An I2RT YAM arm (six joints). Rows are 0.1 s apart.
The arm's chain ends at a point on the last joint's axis. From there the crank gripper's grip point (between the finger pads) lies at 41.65 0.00 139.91 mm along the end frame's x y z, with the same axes.
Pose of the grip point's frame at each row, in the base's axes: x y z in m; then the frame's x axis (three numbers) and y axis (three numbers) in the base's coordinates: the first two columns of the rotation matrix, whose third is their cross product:
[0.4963 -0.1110 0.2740 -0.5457 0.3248 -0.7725 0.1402 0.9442 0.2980]
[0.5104 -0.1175 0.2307 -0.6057 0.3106 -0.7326 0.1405 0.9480 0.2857]
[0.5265 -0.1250 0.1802 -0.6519 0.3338 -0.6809 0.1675 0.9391 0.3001]
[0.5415 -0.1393 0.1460 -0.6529 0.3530 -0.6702 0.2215 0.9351 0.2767]
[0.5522 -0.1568 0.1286 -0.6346 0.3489 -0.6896 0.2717 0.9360 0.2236]
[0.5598 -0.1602 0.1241 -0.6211 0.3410 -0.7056 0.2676 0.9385 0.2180]
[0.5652 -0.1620 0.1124 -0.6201 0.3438 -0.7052 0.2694 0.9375 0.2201]
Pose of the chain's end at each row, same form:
[0.4034 -0.1321 0.3846 -0.5457 0.3248 -0.7725 0.1402 0.9442 0.2980]
[0.4260 -0.1402 0.3477 -0.6057 0.3106 -0.7326 0.1405 0.9480 0.2857]
[0.4502 -0.1503 0.3020 -0.6519 0.3338 -0.6809 0.1675 0.9391 0.3001]
[0.4673 -0.1585 0.2703 -0.6529 0.3530 -0.6702 0.2215 0.9351 0.2767]
[0.4774 -0.1650 0.2537 -0.6346 0.3489 -0.6896 0.2717 0.9360 0.2236]
[0.4826 -0.1669 0.2478 -0.6211 0.3410 -0.7056 0.2676 0.9385 0.2180]
[0.4879 -0.1688 0.2361 -0.6201 0.3438 -0.7052 0.2694 0.9375 0.2201]

